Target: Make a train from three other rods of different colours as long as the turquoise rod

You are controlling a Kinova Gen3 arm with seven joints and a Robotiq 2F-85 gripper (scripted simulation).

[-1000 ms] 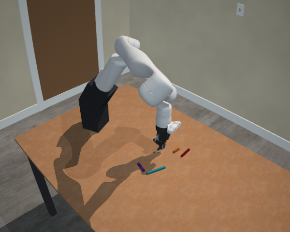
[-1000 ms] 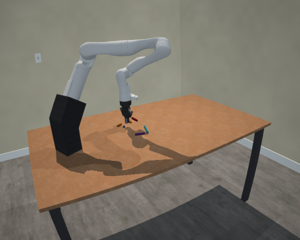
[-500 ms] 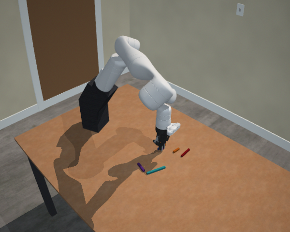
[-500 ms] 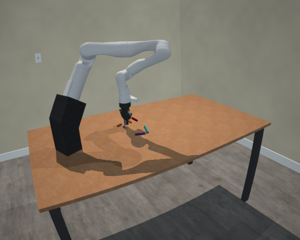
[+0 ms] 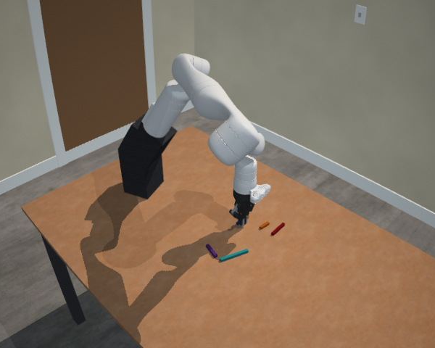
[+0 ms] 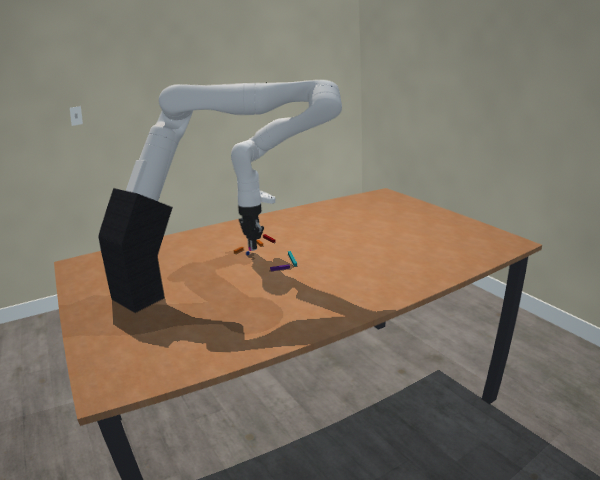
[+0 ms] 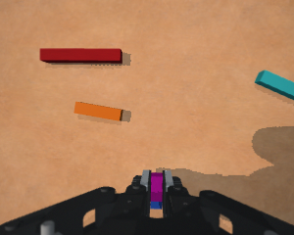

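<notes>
Now: hand 30 mm above the blue rod and 20 mm past it. From my hand the other things lie so: turquoise rod: 130 mm to the right, 60 mm ahead, 30 mm below; then red rod: 110 mm ahead, 60 mm to the left, 30 mm below; then magenta rod: 10 mm below.
</notes>
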